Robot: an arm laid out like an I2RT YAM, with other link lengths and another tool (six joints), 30 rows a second.
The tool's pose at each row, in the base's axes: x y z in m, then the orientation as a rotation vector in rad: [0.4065 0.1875 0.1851 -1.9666 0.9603 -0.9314]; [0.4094 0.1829 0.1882 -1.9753 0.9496 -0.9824]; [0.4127 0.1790 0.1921 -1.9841 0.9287 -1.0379]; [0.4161 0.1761 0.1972 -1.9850 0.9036 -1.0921]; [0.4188 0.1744 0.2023 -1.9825 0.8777 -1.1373]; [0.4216 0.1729 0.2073 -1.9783 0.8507 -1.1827]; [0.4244 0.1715 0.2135 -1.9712 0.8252 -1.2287]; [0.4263 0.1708 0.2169 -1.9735 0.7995 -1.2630]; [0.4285 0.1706 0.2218 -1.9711 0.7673 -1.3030]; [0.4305 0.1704 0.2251 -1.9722 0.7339 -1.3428]
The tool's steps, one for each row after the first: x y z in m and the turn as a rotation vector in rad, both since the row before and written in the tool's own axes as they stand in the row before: [0.0061 -0.0015 -0.0004 0.0016 0.0315 -0.0301]; [0.0060 -0.0024 0.0000 0.0063 0.0308 -0.0370]; [0.0057 -0.0037 0.0000 0.0135 0.0291 -0.0344]; [0.0045 -0.0039 -0.0001 0.0156 0.0230 -0.0295]; [0.0045 -0.0039 0.0002 0.0167 0.0232 -0.0295]; [0.0051 -0.0047 0.0000 0.0173 0.0247 -0.0278]; [0.0029 -0.0026 0.0005 0.0105 0.0151 -0.0280]; [0.0035 -0.0041 0.0004 0.0166 0.0179 -0.0312]; [0.0027 -0.0027 0.0008 0.0140 0.0169 -0.0338]
